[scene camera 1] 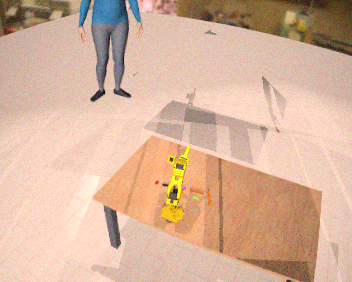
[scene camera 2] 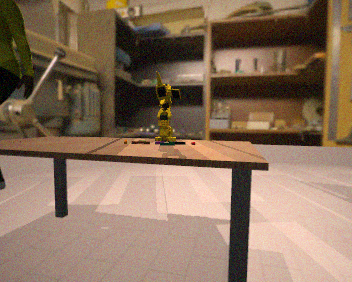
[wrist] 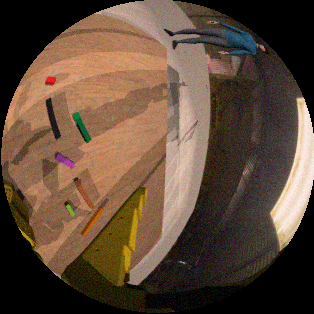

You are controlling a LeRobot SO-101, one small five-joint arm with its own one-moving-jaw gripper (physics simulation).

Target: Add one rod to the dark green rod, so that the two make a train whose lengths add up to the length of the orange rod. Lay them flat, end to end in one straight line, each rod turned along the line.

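Places are measured from the arm's base along level axes (x ahead, y left, z up), in metres.
Pixels of known places: hand at its tool point: [scene camera 2: 161,103] [wrist: 146,194]; arm's base at its link origin: [scene camera 1: 174,211] [scene camera 2: 164,140].
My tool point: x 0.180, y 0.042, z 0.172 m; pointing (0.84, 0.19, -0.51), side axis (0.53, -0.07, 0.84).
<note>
Ahead of a thing's pixels: the offset from my tool point to its top centre. Level surfaces: height alone.
The dark green rod {dx +0.028, dy +0.035, dz -0.162 m} [wrist: 81,127] [scene camera 2: 170,143] lies flat on the table, beside and apart from the black rod {dx -0.030, dy +0.062, dz -0.162 m} [wrist: 53,120] [scene camera 1: 165,185]. In scene camera 1 the dark green rod does not show. The orange rod {dx -0.015, dy -0.172, dz -0.162 m} [wrist: 92,221] [scene camera 1: 209,198] lies flat beyond the brown rod {dx +0.001, dy -0.093, dz -0.162 m} [wrist: 84,193] [scene camera 1: 196,191]. A purple rod {dx -0.016, dy -0.012, dz -0.162 m} [wrist: 65,160] [scene camera 1: 183,188], a short light green rod {dx -0.047, dy -0.106, dz -0.162 m} [wrist: 70,209] [scene camera 1: 195,198] and a small red rod {dx -0.042, dy +0.131, dz -0.162 m} [wrist: 50,80] [scene camera 1: 157,182] [scene camera 2: 193,143] lie apart. My gripper [scene camera 1: 180,153] [scene camera 2: 169,83] is fully open, empty and high above the table; one notched jaw shows in the wrist view.
The wooden table {dz -0.172 m} [scene camera 1: 270,210] [scene camera 2: 215,154] bears the arm's base [scene camera 1: 172,214], close to the rods. The arm's shadows cross the table. A person [scene camera 1: 111,40] [wrist: 220,39] stands on the floor past the table. Shelves [scene camera 2: 265,76] stand in the background.
</note>
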